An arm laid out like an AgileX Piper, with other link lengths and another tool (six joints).
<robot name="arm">
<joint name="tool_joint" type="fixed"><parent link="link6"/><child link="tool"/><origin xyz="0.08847 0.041 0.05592" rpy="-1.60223 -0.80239 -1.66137"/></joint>
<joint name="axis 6" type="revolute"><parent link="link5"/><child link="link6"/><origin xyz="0.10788 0 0.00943" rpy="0 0 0"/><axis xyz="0.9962 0 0.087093"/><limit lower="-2.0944" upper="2.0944"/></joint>
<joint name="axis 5" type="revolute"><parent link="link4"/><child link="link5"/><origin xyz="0 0 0" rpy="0 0 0"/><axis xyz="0 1 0"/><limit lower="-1.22" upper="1.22"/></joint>
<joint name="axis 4" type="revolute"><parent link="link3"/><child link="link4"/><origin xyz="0.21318 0 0.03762" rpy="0 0 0"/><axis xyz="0.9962 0 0.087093"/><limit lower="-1.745" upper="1.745"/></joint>
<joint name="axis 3" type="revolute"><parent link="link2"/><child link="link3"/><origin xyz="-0.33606 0 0.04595" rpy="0 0 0"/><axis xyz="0 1 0"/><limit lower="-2.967" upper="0"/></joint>
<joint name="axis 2" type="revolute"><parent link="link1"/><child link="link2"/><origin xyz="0 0 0" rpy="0 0 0"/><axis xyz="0 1 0"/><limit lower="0" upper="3.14"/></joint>
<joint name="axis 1" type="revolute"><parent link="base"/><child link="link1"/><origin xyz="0 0 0.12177" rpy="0 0 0"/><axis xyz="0 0 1"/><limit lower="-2.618" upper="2.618"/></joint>
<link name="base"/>
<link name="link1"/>
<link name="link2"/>
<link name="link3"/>
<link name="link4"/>
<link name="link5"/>
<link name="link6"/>
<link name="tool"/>
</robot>
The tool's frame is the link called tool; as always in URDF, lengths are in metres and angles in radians.
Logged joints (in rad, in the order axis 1, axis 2, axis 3, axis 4, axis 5, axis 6), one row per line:
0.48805, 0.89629, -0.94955, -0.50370, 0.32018, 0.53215
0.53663, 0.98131, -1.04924, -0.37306, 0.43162, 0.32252
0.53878, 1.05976, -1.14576, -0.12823, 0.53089, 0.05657
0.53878, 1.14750, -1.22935, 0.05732, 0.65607, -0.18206
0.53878, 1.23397, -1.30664, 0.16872, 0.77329, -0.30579
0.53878, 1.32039, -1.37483, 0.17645, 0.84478, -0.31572
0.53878, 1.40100, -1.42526, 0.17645, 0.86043, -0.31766
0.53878, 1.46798, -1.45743, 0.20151, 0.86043, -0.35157
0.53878, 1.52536, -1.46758, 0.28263, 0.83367, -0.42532
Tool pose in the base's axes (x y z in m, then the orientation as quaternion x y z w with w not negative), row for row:
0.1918, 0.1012, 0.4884, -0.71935, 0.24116, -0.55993, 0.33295
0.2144, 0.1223, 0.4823, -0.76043, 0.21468, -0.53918, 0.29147
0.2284, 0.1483, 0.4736, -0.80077, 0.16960, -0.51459, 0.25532
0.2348, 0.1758, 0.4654, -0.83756, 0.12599, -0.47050, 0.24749
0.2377, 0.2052, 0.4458, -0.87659, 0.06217, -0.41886, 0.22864
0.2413, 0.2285, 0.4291, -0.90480, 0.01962, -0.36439, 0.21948
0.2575, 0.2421, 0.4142, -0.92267, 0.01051, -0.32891, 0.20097
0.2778, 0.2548, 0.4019, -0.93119, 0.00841, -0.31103, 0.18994
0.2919, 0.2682, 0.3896, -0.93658, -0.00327, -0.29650, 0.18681
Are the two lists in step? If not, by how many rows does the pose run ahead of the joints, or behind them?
The pose runs 1 row behind the joints: the pose in row i belongs to the joints in row i - 1.
